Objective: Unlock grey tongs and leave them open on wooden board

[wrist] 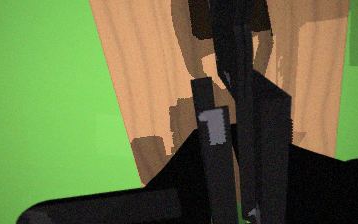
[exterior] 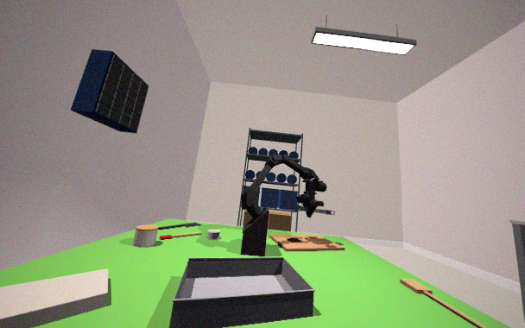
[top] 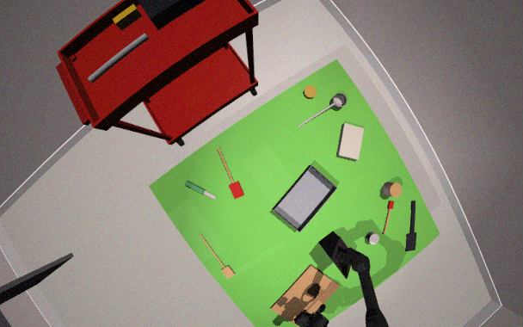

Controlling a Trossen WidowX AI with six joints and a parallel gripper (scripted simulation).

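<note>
Right now the wooden board is 3 cm behind my gripper tip, 1 cm to the right of it and 14 cm below it. Round my gripper tip: black tool 1 cm behind, 78 cm to the right, 15 cm below; grey roasting tin 52 cm ahead, 26 cm to the right, 12 cm below; red brush 18 cm ahead, 68 cm to the right, 15 cm below.
</note>
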